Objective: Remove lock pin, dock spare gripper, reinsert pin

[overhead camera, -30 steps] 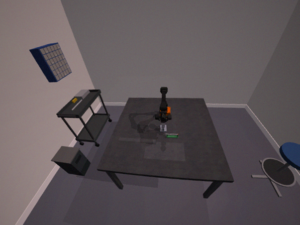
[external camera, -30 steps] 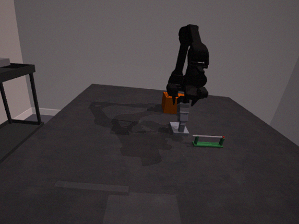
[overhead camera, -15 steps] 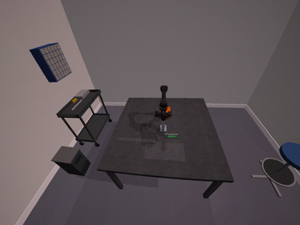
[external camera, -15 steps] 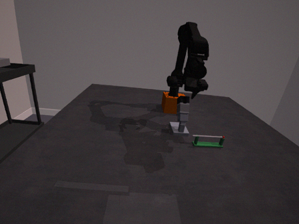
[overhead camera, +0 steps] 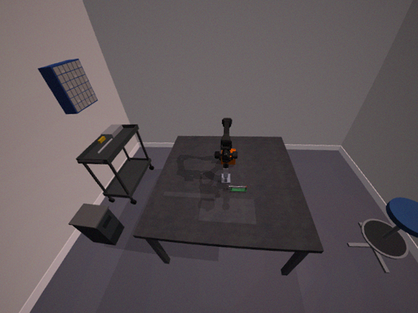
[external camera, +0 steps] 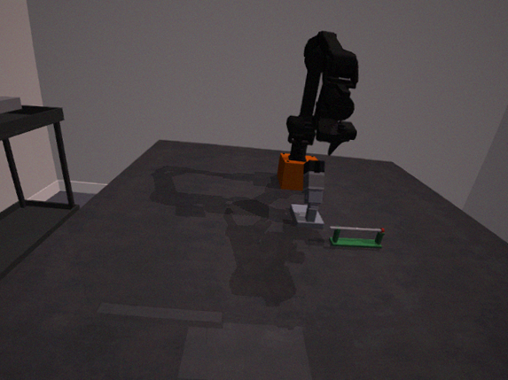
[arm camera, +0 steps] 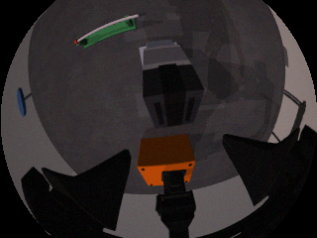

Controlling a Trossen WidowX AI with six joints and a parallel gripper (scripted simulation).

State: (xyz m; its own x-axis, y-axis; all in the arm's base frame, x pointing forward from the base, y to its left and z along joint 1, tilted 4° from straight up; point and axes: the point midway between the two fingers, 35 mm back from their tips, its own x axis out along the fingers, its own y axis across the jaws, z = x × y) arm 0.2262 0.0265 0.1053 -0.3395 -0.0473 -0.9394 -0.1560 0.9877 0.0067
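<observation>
My gripper tip is 16 cm short of the green cradle, 13 cm to the right of it and 16 cm above it. From my gripper tip the other things lie so: grey mount: 6 cm ahead, 1 cm to the left, 14 cm below; then spare gripper: 5 cm ahead, 1 cm to the left, 7 cm below.
</observation>
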